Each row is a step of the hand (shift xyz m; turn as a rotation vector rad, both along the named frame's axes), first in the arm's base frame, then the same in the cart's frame.
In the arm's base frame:
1: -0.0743 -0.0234 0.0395 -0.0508 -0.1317 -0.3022
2: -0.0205 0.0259 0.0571 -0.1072 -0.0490 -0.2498
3: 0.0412 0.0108 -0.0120 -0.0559 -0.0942 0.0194
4: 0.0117 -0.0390 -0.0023 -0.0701 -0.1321 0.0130
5: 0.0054 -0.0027 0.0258 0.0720 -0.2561 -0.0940
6: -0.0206 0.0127 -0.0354 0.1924 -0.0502 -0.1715
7: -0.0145 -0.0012 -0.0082 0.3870 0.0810 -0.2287
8: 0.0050 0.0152 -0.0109 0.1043 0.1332 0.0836
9: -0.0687 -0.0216 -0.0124 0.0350 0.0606 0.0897
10: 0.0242 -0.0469 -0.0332 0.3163 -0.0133 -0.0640
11: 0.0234 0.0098 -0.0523 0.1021 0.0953 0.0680
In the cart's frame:
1: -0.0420 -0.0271 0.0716 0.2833 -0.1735 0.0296
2: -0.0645 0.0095 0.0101 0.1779 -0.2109 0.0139
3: 0.0171 0.0214 -0.0348 0.0194 -0.0037 0.1095
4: 0.0278 0.0191 0.0229 0.0407 -0.0070 0.1443
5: -0.0159 0.0197 0.0076 0.2400 0.0766 0.1270
6: 0.0122 -0.0398 -0.0102 0.2233 0.0632 -0.1229
7: 0.0018 -0.0154 0.0061 0.2591 0.1402 -0.3490
8: 0.0013 -0.0069 -0.0180 -0.1019 0.0883 -0.1320
9: -0.0022 -0.0532 0.0501 -0.0894 0.0603 -0.0362
10: 0.0597 0.0133 0.0120 0.1646 0.2087 -0.1835
11: 0.0417 -0.0151 -0.0376 -0.0696 0.0889 -0.1067

